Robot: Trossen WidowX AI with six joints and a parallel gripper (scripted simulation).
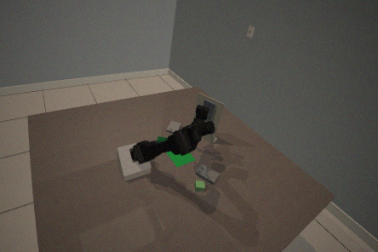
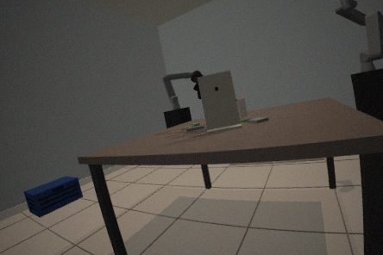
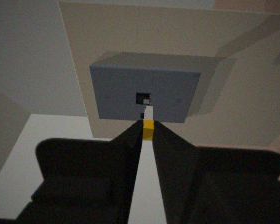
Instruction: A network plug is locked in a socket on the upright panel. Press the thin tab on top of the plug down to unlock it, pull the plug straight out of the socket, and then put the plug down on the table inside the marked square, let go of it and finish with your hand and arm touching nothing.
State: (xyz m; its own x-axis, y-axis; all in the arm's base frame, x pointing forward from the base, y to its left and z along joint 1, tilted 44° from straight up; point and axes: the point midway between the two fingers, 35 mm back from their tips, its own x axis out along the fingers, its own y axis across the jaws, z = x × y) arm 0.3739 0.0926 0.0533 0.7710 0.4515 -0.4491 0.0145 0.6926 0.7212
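Right now my gripper tip is 200 mm above the green marked square, 150 mm past it and 70 mm to the left of it. The rest, counted from my gripper tip: grey panel 70 mm below, 60 mm ahead, 30 mm to the left; green cube 280 mm to the right, 190 mm below, 180 mm behind; network plug right at my gripper tip.
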